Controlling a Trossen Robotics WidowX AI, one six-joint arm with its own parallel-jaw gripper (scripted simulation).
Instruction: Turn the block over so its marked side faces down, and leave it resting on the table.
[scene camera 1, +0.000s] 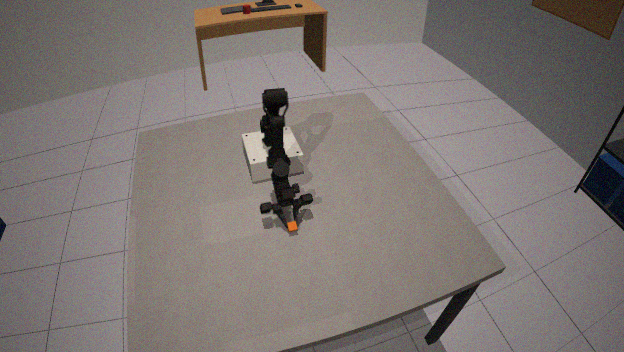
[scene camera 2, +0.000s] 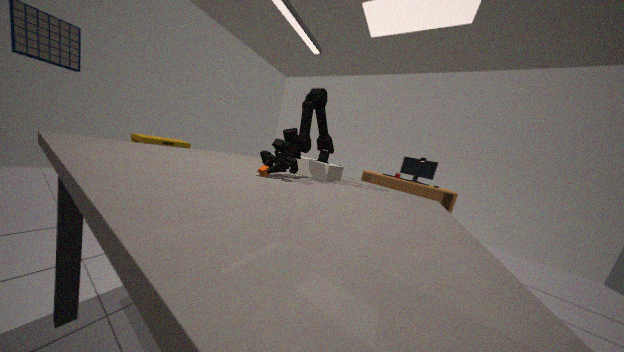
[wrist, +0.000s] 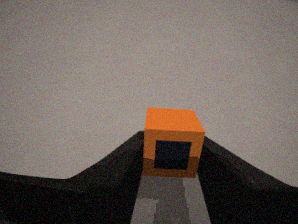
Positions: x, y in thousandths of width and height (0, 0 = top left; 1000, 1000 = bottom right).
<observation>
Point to a block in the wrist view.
582, 623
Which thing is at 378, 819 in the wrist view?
My gripper.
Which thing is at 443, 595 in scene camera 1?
My gripper.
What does my gripper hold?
A block.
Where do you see my gripper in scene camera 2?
424, 487
</observation>
